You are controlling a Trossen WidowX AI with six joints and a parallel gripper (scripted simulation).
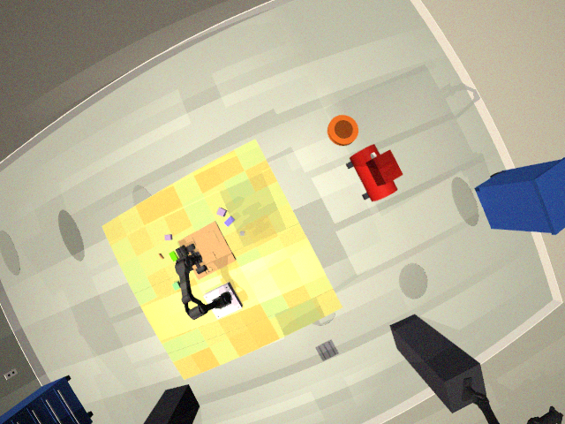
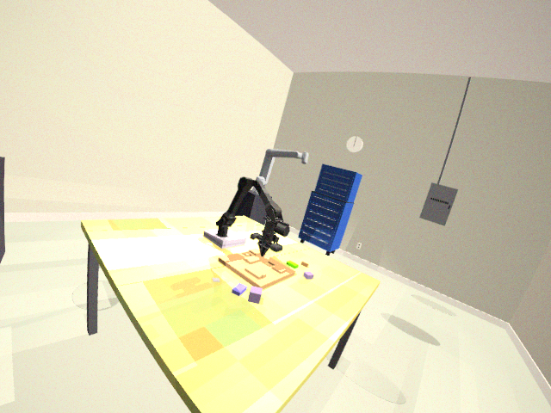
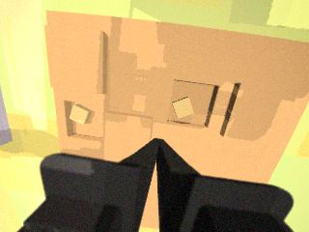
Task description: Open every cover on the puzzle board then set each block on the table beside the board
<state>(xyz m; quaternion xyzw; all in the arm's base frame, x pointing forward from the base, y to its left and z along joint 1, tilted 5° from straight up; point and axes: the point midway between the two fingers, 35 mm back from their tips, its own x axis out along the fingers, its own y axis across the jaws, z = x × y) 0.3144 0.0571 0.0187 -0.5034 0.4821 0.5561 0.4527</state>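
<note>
Now: the tan puzzle board 1 cm ahead of my gripper tip, 3 cm to the right of it and 4 cm below it. The rest, counted from my gripper tip: lilac block 19 cm ahead, 19 cm to the left, 4 cm below; brown block 9 cm ahead, 29 cm to the left, 5 cm below.
</note>
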